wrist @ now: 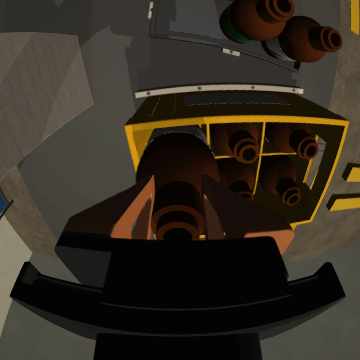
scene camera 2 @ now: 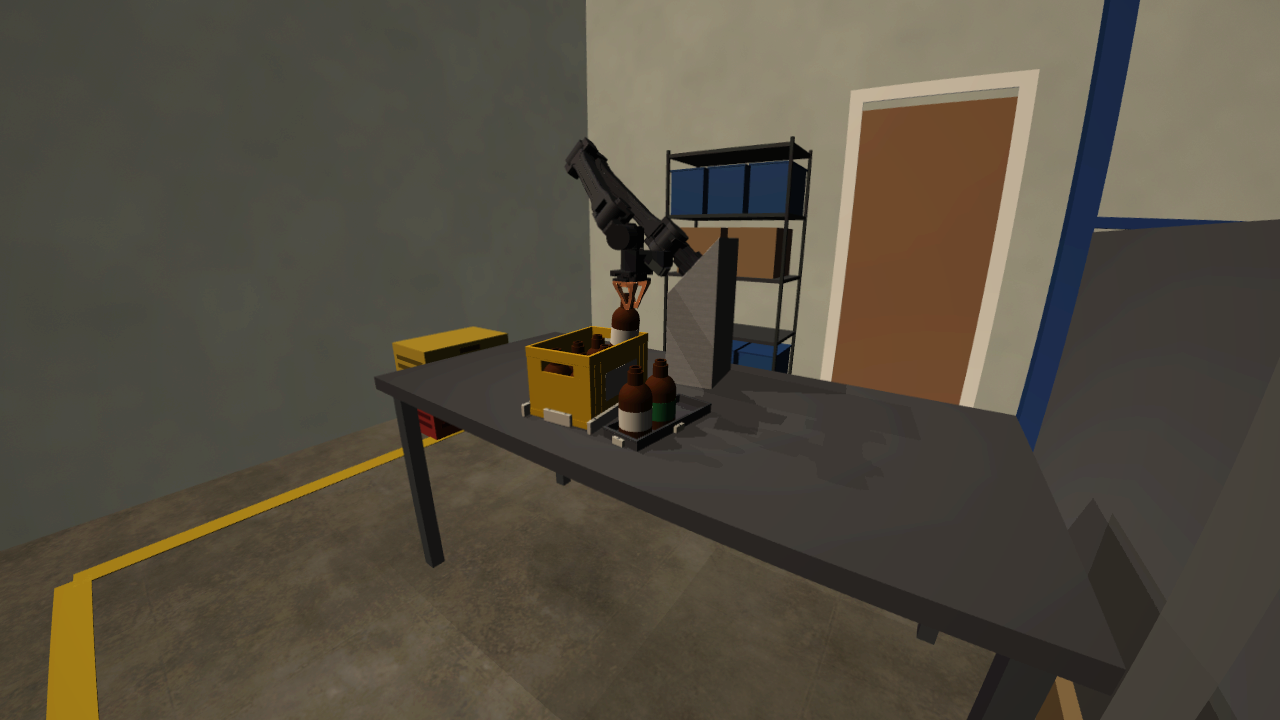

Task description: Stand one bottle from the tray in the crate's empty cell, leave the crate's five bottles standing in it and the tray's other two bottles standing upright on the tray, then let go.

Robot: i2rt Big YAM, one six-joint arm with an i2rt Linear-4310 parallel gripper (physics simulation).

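Places are measured from the arm's base along level axes (x left, y back, z up), in centimetres.
Pixels of known places: gripper, fingertip midpoint: (wrist: 177, 181) (scene camera 2: 631, 309); arm's base at its link origin: (scene camera 2: 698, 272).
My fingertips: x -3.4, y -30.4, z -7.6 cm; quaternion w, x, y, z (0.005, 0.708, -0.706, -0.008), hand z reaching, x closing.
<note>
Ahead of a thing's pixels: the offset from my fingertips to its top centre. "*": to the spot under its first point. Level surfaces: height alone.
My gripper (scene camera 2: 630, 306) (wrist: 177, 181) is shut on the neck of a brown bottle with a white label {dx -1.9, dy +0.0, dz +4.0 cm} (scene camera 2: 624, 320) (wrist: 177, 157). The bottle hangs upright at the end of the yellow crate {dx -6.1, dy -9.2, dz -7.0 cm} (scene camera 2: 558, 394) (wrist: 280, 119) nearer the arm's base; its lower part is hidden behind the rim, and part of its label shows above it. Four crate bottles {dx -2.1, dy -8.4, dz -8.2 cm} (wrist: 246, 151) {dx -1.0, dy -17.6, dz -8.2 cm} (wrist: 307, 148) {dx -9.4, dy -18.1, dz -8.2 cm} (wrist: 290, 194) {* dx -8.8, dy -9.5, dz -9.1 cm} (wrist: 243, 193) show standing in their cells; the fifth is hidden in the wrist view. On the tray {dx +15.4, dy -9.6, dz -21.9 cm} (scene camera 2: 693, 416) (wrist: 192, 20) a white-labelled bottle {dx +14.1, dy -18.0, dz -8.5 cm} (scene camera 2: 635, 401) (wrist: 301, 40) and a green-labelled bottle {dx +15.6, dy -10.5, dz -8.5 cm} (scene camera 2: 661, 387) (wrist: 255, 22) stand upright.
The dark table {dz -24.5 cm} (scene camera 2: 805, 501) carries the crate and tray. Pale brackets (scene camera 2: 556, 417) (wrist: 225, 89) sit against the crate's base. The grey pedestal (scene camera 2: 698, 326) (wrist: 45, 95) rises behind the crate. A shelf rack (scene camera 2: 792, 179) stands by the wall.
</note>
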